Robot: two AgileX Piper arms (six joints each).
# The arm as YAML. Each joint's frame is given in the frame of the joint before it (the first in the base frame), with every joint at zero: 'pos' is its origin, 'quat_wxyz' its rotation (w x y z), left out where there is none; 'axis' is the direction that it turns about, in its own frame. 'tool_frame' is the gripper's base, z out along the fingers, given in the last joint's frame.
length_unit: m
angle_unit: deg
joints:
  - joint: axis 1
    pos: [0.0, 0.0, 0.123]
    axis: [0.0, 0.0, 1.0]
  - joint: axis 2
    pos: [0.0, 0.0, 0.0]
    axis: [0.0, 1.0, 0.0]
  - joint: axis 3
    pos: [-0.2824, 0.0, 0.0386]
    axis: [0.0, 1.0, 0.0]
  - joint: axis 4
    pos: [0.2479, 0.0, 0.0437]
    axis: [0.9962, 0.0, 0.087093]
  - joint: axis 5
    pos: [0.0, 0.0, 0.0]
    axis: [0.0, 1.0, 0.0]
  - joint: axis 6
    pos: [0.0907, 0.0, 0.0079]
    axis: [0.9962, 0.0, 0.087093]
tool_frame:
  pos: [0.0, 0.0, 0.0]
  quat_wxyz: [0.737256, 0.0, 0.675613, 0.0]
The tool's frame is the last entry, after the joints.
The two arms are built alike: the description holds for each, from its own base.
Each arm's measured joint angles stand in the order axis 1, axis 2, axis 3, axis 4, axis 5, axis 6.
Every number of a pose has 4 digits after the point. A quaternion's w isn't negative.
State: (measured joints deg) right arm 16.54 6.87 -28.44 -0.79 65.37 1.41; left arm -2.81 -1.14 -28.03 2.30 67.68 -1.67
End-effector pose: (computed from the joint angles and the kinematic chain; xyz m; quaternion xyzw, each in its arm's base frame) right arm 0.0096 0.0017 0.2698 -0.1186 0.8940 0.0606 0.4278; left arm -0.0119 0.0040 0.2647 0.0067 0.8807 0.0015 0.4735
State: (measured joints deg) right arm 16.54 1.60 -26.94 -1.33 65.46 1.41; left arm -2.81 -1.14 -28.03 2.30 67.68 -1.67
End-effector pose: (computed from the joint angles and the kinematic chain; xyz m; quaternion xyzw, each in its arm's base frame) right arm -0.0008 -0.0023 0.2627 -0.1163 0.8798 0.0604 0.4569; left arm -0.0119 0.0040 0.2647 0.0067 0.8807 0.0015 0.4735
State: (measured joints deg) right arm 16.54 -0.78 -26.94 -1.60 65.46 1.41; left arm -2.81 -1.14 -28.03 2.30 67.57 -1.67
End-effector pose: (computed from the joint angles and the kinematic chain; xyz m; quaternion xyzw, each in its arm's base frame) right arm -0.0063 -0.0043 0.2625 -0.1146 0.8702 0.0610 0.4754; left arm -0.0118 0.0040 0.2649 0.0067 0.8803 0.0014 0.4744
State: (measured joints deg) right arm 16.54 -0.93 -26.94 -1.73 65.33 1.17; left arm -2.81 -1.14 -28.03 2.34 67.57 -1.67
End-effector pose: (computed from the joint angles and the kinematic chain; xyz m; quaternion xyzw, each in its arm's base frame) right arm -0.0065 -0.0045 0.2627 -0.1161 0.8687 0.0592 0.4778; left arm -0.0118 0.0040 0.2649 0.0067 0.8803 0.0018 0.4744
